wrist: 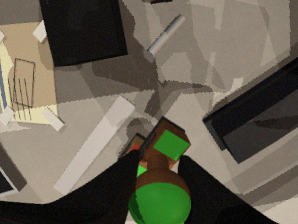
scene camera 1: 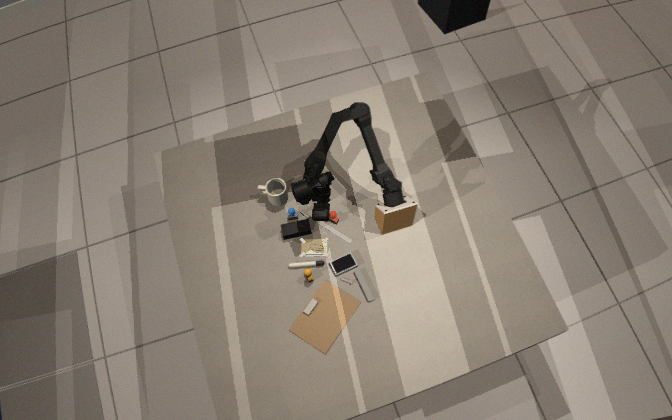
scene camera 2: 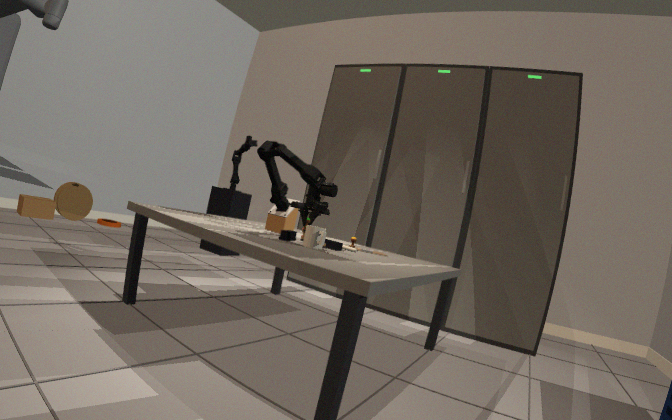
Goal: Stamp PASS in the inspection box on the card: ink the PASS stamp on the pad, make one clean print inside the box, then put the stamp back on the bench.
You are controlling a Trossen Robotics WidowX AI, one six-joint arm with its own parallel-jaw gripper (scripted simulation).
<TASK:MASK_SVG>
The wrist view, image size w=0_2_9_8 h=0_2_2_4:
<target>gripper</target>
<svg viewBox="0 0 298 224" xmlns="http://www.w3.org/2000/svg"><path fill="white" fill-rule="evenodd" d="M181 156L177 175L188 185L190 196L192 196L190 197L189 216L184 221L184 224L278 224L278 222L271 221L265 214L247 204L246 201L242 201L242 198L238 198L237 194L231 193L229 188L225 188L225 185L217 181L216 177L206 172L201 165L198 165L189 156ZM140 151L133 149L122 159L114 161L112 167L106 169L101 175L94 177L88 184L85 183L80 188L74 189L73 192L65 194L64 197L49 202L49 204L28 204L28 202L0 200L0 224L125 224L126 216L129 213L128 193L130 185L137 179Z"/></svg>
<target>grey ruler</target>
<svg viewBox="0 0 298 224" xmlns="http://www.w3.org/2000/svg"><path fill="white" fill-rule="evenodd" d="M136 105L130 103L124 96L118 96L112 107L98 121L92 135L81 145L80 151L73 157L71 164L65 168L63 175L60 176L60 180L56 181L53 188L59 190L60 193L68 194L72 186L76 184L76 181L80 180L82 173L86 171L86 168L89 168L90 163L96 159L98 153L112 139L117 129L128 119Z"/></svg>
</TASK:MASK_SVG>
